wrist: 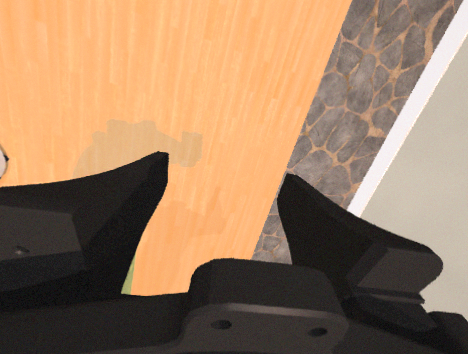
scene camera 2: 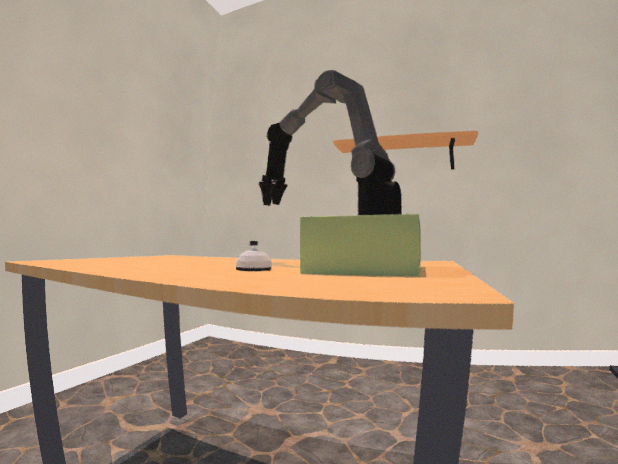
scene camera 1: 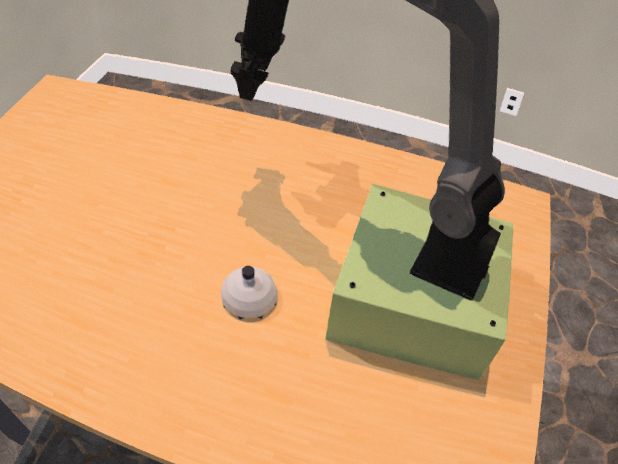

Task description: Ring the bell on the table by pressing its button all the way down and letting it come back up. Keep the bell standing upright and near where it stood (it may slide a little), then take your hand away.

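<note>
A light grey domed bell (scene camera 1: 249,295) (scene camera 2: 253,261) stands upright on the table, with its black button (scene camera 1: 248,272) (scene camera 2: 253,243) up on top. A sliver of the bell (wrist: 2,162) shows at the left edge of the wrist view. My gripper (scene camera 1: 247,98) (scene camera 2: 271,203) (wrist: 226,177) is open and empty, its fingers pointing down. It hangs well above the table and higher than the bell, apart from it, and towards the wall side of the table in scene camera 1.
A green block (scene camera 1: 425,330) (scene camera 2: 360,245) stands on the wooden table (scene camera 1: 125,200) (scene camera 2: 350,290) beside the bell and carries the arm's base. An orange shelf (scene camera 2: 430,140) is on the wall behind the arm. The table's far edge shows in the wrist view.
</note>
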